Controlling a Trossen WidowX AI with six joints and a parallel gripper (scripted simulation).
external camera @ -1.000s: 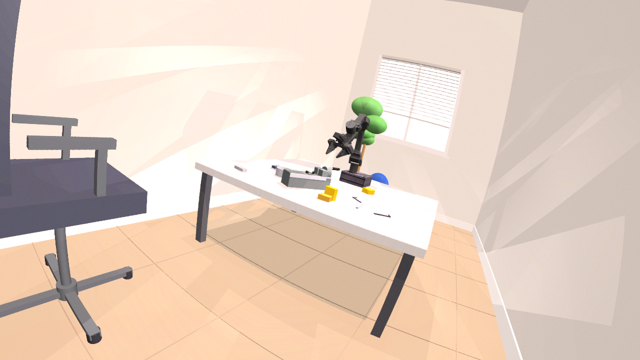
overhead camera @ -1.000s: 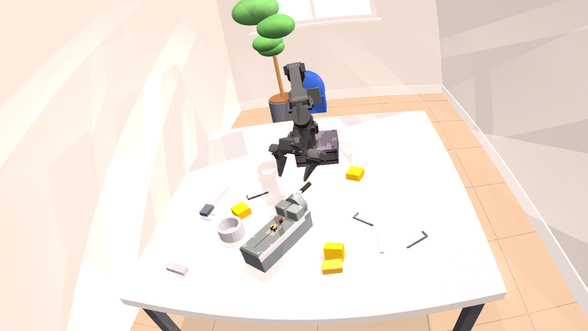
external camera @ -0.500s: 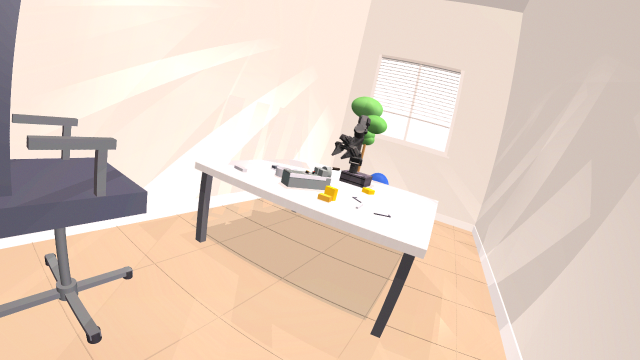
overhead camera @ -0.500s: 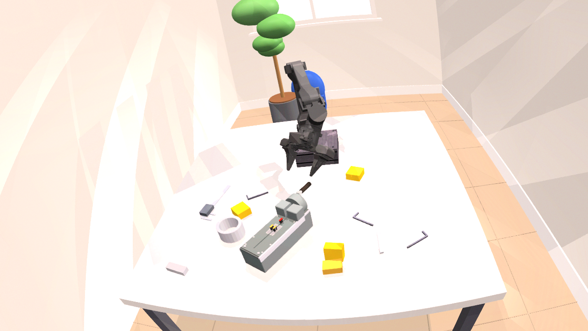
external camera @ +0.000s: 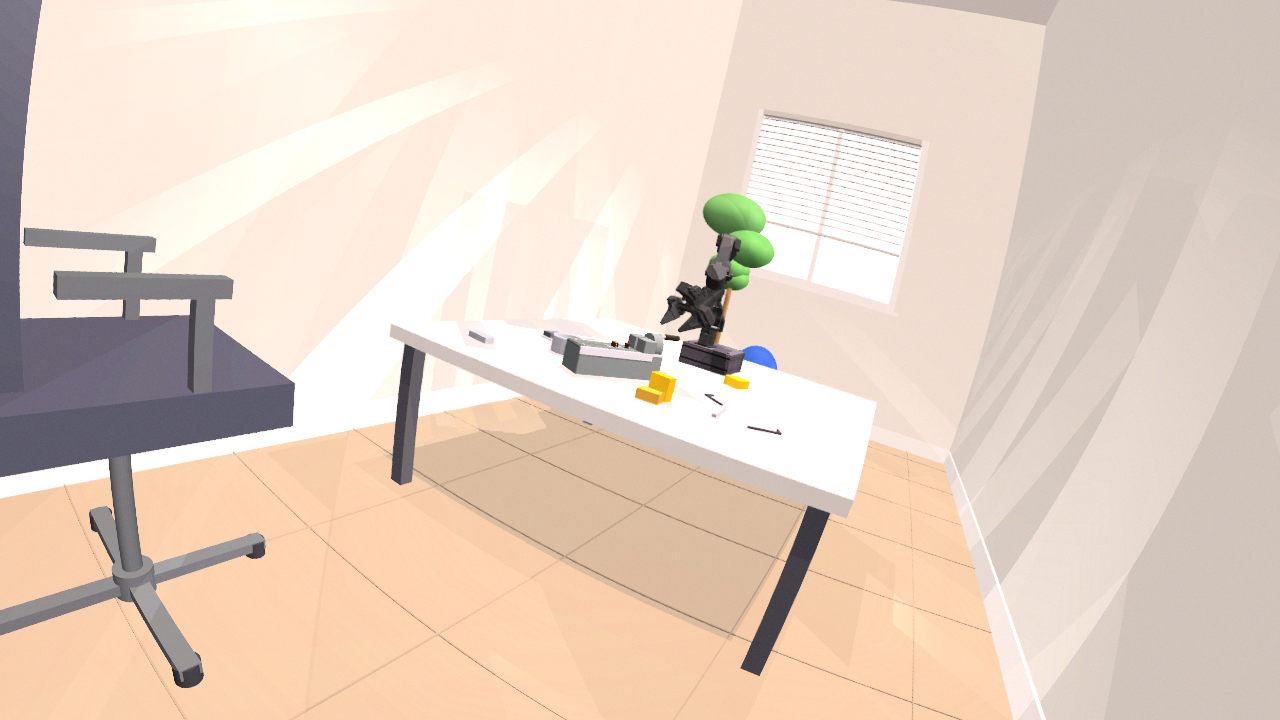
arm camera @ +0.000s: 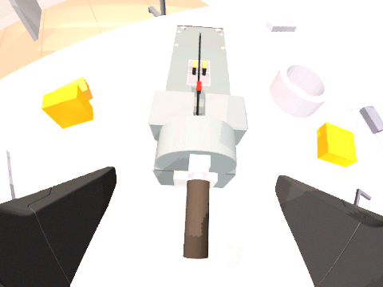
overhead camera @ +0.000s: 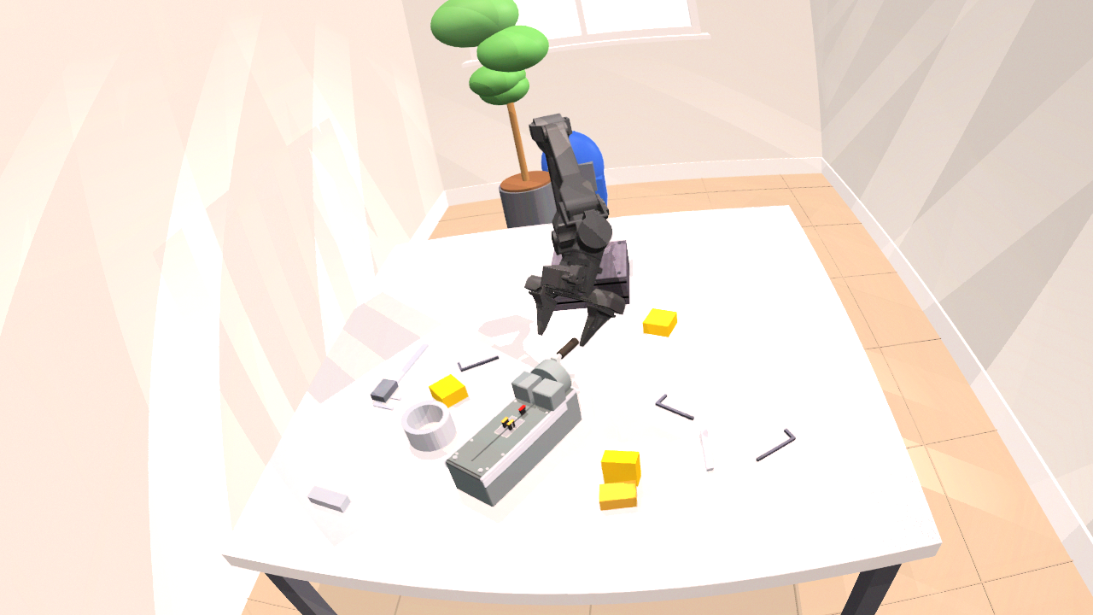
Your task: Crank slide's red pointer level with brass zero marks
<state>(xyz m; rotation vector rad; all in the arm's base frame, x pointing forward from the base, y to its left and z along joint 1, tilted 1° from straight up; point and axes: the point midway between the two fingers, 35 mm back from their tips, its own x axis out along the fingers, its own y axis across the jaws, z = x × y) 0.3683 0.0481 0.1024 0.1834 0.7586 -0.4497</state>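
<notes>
My gripper tip is now 20 mm past the brown crank handle, 10 mm to the right of it and 30 mm above it. Also, from my gripper tip: red pointer (110 mm ahead, 60 mm to the right, 70 mm below).
</notes>
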